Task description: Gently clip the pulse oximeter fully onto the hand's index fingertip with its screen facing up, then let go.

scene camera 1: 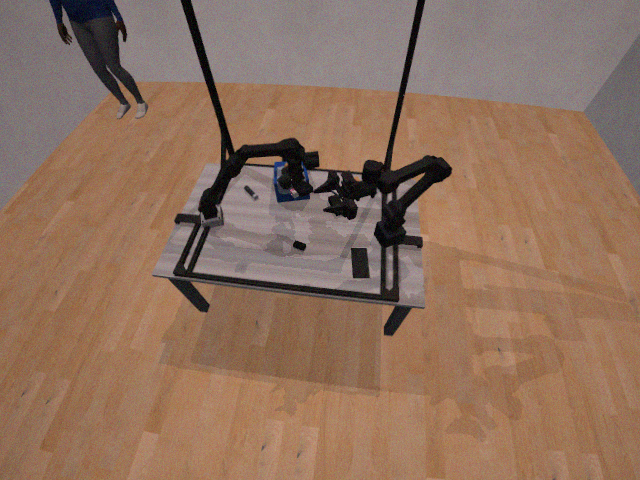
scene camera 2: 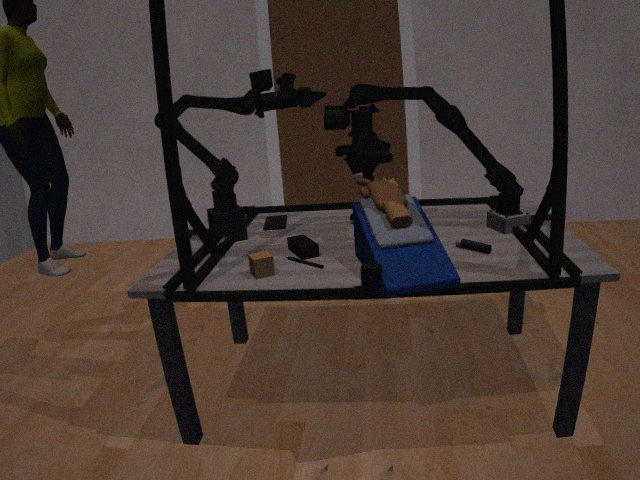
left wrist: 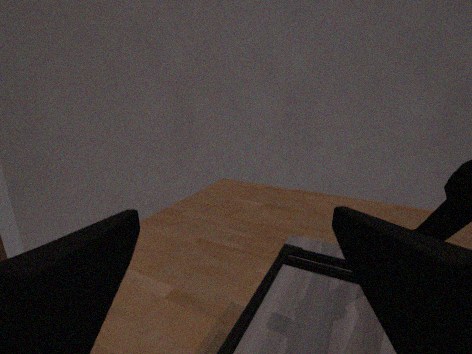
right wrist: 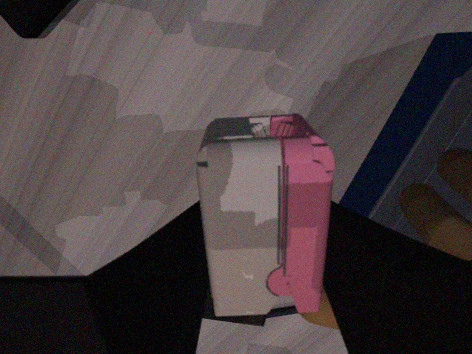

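Seen in the pictures: left gripper, fingertip midpoint: [scene camera 1: 318, 200] [scene camera 2: 320, 94] [left wrist: 237, 218]; right gripper, fingertip midpoint: [scene camera 1: 298, 193] [right wrist: 259, 208]; left arm's base, link origin: [scene camera 1: 391, 227] [scene camera 2: 225, 209]; right arm's base, link origin: [scene camera 1: 210, 213] [scene camera 2: 508, 212].
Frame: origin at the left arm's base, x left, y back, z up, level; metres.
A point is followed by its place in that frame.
The white-and-pink pulse oximeter [scene camera 1: 293, 192] @(x -0.273, y -0.365, z 0.101 m) [scene camera 2: 358, 176] @(x -0.288, y -0.321, z 0.096 m) [right wrist: 265, 215] @(x -0.281, y -0.354, z 0.102 m) is held between the fingers of my right gripper [scene camera 1: 301, 190] @(x -0.283, y -0.338, z 0.071 m) [scene camera 2: 364, 174] @(x -0.283, y -0.338, z 0.071 m), beside the hand's fingers. In the right wrist view its white half is at left and its pink half at right; I cannot make out its screen. The hand [scene camera 2: 390, 195] @(x -0.453, y -0.325, z 0.071 m) [right wrist: 424, 202] @(x -0.351, y -0.343, z 0.057 m) rests on a grey pad on the blue wedge [scene camera 1: 284, 197] @(x -0.403, y -0.383, z -0.057 m) [scene camera 2: 416, 271] @(x -0.645, y -0.272, z -0.057 m) [right wrist: 385, 140] @(x -0.392, y -0.336, z -0.074 m). A bit of skin shows at the oximeter's lower end, partly hidden; whether it is inside the clip cannot be told. My left gripper [scene camera 1: 321, 199] @(x 0.002, y -0.350, z 0.326 m) [scene camera 2: 325, 95] @(x 0.002, y -0.350, z 0.326 m) [left wrist: 237, 218] @(x 0.002, y -0.350, z 0.326 m) is open and empty, high above the table.
In scene camera 2 a wooden cube [scene camera 2: 261, 265] @(x -0.392, y 0.006, z -0.062 m), a black box [scene camera 2: 303, 246] @(x -0.321, y -0.132, z -0.060 m) and a pen [scene camera 2: 306, 262] @(x -0.368, y -0.120, z -0.088 m) lie left of the wedge. A dark cylinder [scene camera 1: 251, 192] @(x -0.516, y -0.532, z -0.070 m) [scene camera 2: 474, 245] @(x -0.541, y -0.527, z -0.076 m) lies on its other side. A flat dark pad [scene camera 1: 360, 262] @(x 0.071, y -0.181, z -0.087 m) [scene camera 2: 275, 222] @(x 0.054, y -0.176, z -0.087 m) and a small black block [scene camera 1: 299, 245] @(x -0.103, y -0.408, z -0.064 m) also lie on the table.
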